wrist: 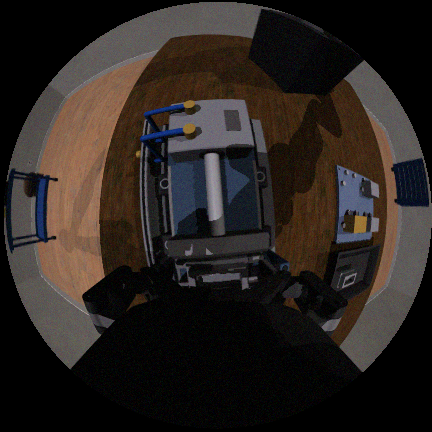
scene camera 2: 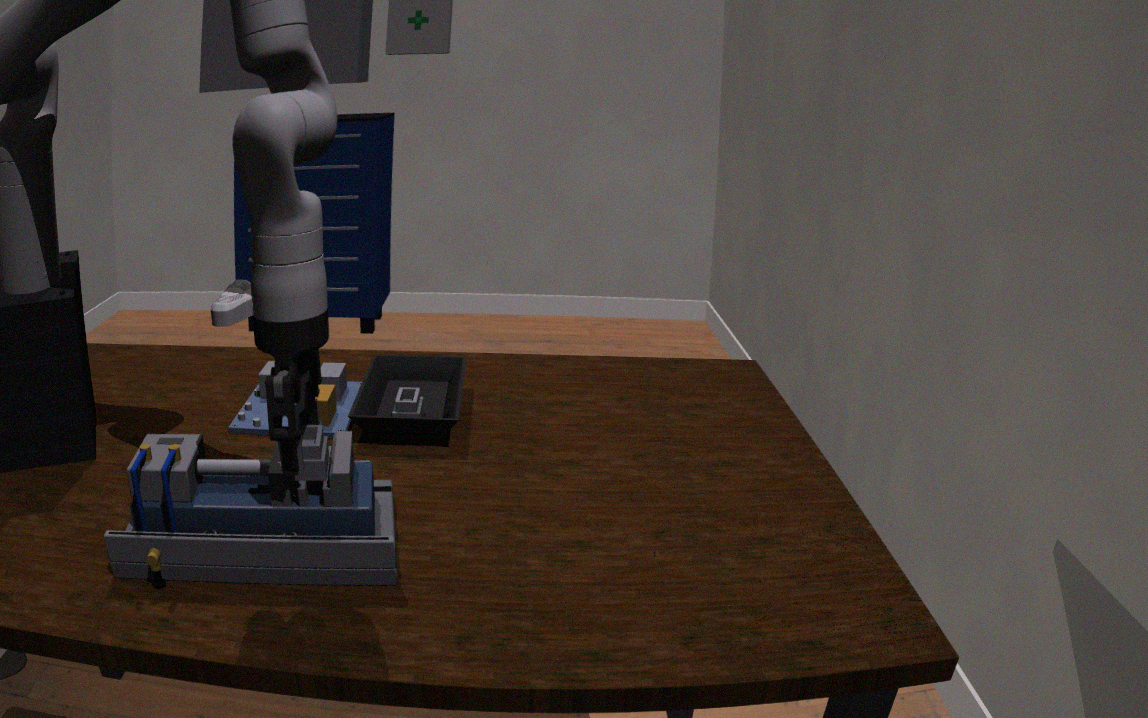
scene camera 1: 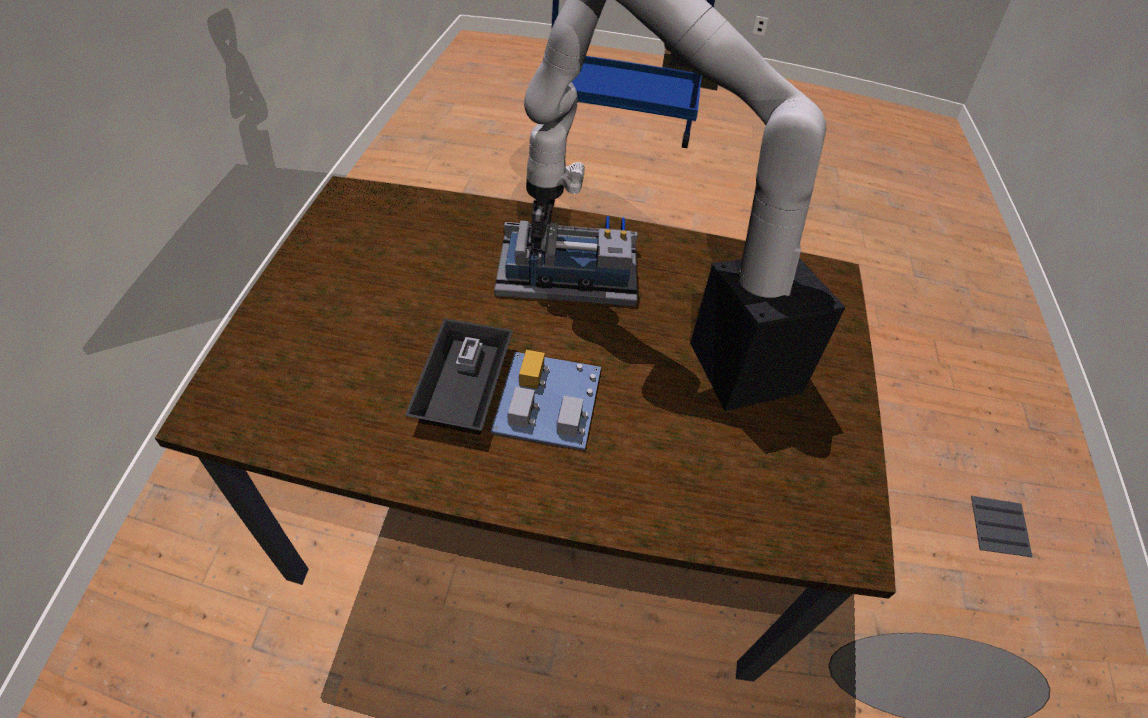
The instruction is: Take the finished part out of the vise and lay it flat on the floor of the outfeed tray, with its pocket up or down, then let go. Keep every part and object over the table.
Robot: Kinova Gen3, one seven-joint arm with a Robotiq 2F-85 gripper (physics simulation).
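Where they show: gripper, between the fingertips: [wrist: 215, 268] [scene camera 2: 302, 452] [scene camera 1: 541, 234]; arm's base, origin of its link: [scene camera 2: 30, 280] [scene camera 1: 763, 282].
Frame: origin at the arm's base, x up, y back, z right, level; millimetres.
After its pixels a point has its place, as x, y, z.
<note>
The vise [scene camera 1: 615, 248] {-133, -282, 168} [scene camera 2: 160, 474] {-139, -298, 232} [wrist: 210, 130] {-134, -301, 185} stands near the table's far edge in the scene camera 1 view. The grey finished part [scene camera 2: 314, 441] {-129, -449, 148} [wrist: 220, 278] {-129, -449, 162} sits between its jaws, partly hidden by the fingers and the gripper body. My gripper [scene camera 1: 535, 254] {-133, -440, 168} [scene camera 2: 292, 486] [wrist: 215, 268] {-133, -440, 168} points down at the jaws, open, with its fingers low at either side of the part. Whether they touch it cannot be seen. The dark outfeed tray [scene camera 1: 455, 404] {-218, -502, -239} [scene camera 2: 406, 433] {-216, -512, -82} [wrist: 358, 260] {-218, -479, -210} stands apart from the vise. Another grey part with a pocket [scene camera 1: 468, 352] {-197, -509, -131} [scene camera 2: 408, 396] {-194, -506, -153} [wrist: 347, 279] {-196, -513, -142} lies in it, pocket up.
A blue plate [scene camera 1: 558, 385] {-222, -329, -145} [wrist: 350, 195] {-222, -321, -132} beside the tray bears a yellow block [scene camera 1: 531, 368] {-186, -382, -146} [wrist: 356, 224] {-186, -386, -115}, two grey blocks and several pegs. Blue hoses [scene camera 2: 169, 491] {-144, -318, 255} [wrist: 165, 135] {-123, -314, 228} stand out from the vise's cylinder end. The black robot pedestal [scene camera 1: 761, 347] {-52, 12, -109} [wrist: 302, 55] {-97, -84, 41} stands on the table.
</note>
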